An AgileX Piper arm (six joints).
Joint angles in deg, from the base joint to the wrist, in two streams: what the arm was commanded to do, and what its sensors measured. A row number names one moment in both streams.
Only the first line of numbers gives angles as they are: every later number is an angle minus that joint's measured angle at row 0.
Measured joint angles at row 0:
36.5 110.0 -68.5 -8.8 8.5 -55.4
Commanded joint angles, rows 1 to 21:
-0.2 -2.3 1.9 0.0 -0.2 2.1
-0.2 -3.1 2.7 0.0 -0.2 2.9
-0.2 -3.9 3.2 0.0 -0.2 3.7
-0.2 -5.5 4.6 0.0 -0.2 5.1
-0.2 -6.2 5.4 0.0 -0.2 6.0
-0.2 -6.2 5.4 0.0 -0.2 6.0
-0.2 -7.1 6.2 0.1 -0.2 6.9
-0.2 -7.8 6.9 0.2 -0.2 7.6
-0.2 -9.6 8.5 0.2 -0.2 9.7
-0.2 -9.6 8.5 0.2 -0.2 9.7
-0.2 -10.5 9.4 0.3 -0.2 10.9
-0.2 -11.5 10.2 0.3 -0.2 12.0
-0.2 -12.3 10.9 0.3 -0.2 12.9
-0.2 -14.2 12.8 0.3 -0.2 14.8
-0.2 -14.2 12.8 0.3 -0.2 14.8
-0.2 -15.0 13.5 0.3 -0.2 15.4
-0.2 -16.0 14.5 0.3 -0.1 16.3
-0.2 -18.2 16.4 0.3 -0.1 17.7
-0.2 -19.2 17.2 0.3 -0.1 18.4
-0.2 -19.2 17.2 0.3 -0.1 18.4
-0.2 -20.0 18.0 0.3 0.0 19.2
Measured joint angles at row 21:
0.0 -17.1 15.8 0.1 -0.2 16.6
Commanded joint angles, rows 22 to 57:
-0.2 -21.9 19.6 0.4 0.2 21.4
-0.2 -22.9 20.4 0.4 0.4 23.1
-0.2 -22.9 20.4 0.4 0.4 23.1
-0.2 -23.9 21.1 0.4 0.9 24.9
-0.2 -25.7 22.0 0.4 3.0 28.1
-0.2 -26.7 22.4 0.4 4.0 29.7
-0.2 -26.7 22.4 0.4 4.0 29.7
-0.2 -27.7 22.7 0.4 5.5 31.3
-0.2 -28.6 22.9 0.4 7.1 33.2
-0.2 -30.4 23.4 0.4 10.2 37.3
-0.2 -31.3 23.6 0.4 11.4 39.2
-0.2 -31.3 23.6 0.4 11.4 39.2
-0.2 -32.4 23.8 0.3 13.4 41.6
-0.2 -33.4 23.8 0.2 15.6 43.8
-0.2 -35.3 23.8 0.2 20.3 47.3
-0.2 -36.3 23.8 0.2 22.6 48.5
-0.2 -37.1 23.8 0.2 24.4 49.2
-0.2 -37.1 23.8 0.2 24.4 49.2
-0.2 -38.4 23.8 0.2 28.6 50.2
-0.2 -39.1 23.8 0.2 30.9 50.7
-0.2 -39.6 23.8 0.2 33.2 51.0
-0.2 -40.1 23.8 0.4 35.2 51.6
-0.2 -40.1 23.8 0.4 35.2 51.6
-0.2 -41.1 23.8 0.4 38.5 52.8
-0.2 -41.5 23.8 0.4 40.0 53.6
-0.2 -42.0 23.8 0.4 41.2 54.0
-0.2 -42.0 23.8 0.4 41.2 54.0
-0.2 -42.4 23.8 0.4 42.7 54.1
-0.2 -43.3 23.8 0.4 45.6 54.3
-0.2 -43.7 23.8 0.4 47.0 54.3
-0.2 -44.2 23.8 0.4 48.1 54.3
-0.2 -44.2 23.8 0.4 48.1 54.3
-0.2 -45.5 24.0 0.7 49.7 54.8
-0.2 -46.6 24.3 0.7 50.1 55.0
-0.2 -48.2 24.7 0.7 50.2 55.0
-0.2 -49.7 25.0 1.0 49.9 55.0
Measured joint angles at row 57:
0.0 -47.5 24.4 0.7 49.1 54.3
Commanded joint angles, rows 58 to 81:
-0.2 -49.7 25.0 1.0 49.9 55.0
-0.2 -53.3 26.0 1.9 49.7 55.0
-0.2 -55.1 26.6 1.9 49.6 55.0
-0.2 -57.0 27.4 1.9 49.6 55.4
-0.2 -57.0 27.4 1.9 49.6 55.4
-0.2 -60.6 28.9 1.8 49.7 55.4
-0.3 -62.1 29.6 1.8 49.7 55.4
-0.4 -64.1 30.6 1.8 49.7 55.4
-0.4 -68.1 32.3 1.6 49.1 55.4
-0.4 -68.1 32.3 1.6 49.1 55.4
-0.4 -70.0 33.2 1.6 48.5 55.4
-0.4 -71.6 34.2 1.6 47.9 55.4
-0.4 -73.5 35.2 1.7 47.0 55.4
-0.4 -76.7 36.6 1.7 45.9 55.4
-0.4 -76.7 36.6 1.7 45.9 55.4
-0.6 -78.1 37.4 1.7 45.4 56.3
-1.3 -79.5 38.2 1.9 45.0 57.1
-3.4 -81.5 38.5 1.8 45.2 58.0
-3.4 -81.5 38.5 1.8 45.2 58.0
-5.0 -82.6 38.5 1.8 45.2 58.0
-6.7 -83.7 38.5 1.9 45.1 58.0
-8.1 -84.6 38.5 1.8 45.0 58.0
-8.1 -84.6 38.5 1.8 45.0 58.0
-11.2 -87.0 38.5 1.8 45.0 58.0
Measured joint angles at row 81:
-7.7 -84.1 38.2 1.6 45.5 57.4
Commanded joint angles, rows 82 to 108:
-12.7 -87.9 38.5 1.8 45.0 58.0
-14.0 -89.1 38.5 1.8 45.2 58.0
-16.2 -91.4 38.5 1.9 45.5 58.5
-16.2 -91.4 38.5 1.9 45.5 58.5
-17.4 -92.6 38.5 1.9 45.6 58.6
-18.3 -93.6 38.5 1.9 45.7 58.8
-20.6 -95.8 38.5 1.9 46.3 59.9
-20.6 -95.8 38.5 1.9 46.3 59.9
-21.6 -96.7 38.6 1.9 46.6 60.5
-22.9 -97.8 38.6 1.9 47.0 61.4
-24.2 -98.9 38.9 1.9 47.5 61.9
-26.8 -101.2 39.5 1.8 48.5 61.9
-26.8 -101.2 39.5 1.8 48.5 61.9
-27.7 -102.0 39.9 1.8 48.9 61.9
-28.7 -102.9 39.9 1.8 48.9 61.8
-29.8 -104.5 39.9 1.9 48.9 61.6
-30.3 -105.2 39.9 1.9 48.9 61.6
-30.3 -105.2 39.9 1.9 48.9 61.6
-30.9 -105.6 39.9 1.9 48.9 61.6
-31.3 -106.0 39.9 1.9 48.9 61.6
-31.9 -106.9 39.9 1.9 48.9 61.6
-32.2 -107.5 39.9 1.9 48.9 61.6
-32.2 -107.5 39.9 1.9 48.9 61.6
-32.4 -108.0 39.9 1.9 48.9 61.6
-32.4 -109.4 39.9 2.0 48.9 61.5
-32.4 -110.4 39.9 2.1 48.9 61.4
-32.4 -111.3 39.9 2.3 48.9 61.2
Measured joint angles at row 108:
-32.0 -109.0 39.8 1.8 49.0 61.6
